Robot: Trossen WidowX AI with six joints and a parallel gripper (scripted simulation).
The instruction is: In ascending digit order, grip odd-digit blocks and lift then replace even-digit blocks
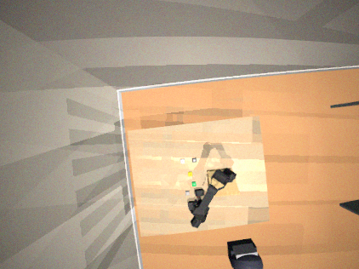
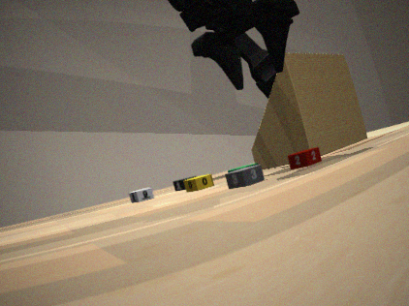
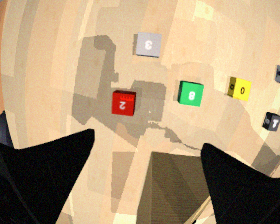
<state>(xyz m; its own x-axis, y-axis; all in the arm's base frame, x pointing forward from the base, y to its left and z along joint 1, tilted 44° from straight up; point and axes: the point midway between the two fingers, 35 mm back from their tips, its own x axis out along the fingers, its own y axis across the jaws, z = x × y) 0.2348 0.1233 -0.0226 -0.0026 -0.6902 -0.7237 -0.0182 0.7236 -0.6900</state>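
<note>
Right now my gripper tip is 14 cm to the left of the yellow block, 12 cm above it and 4 cm short of it. Round my gripper tip: grey block: 12 cm below, 8 cm ahead, 1 cm to the left; green block: 12 cm below, 6 cm to the right, 2 cm ahead; red block: 12 cm below, 4 cm to the left, 1 cm behind.
</note>
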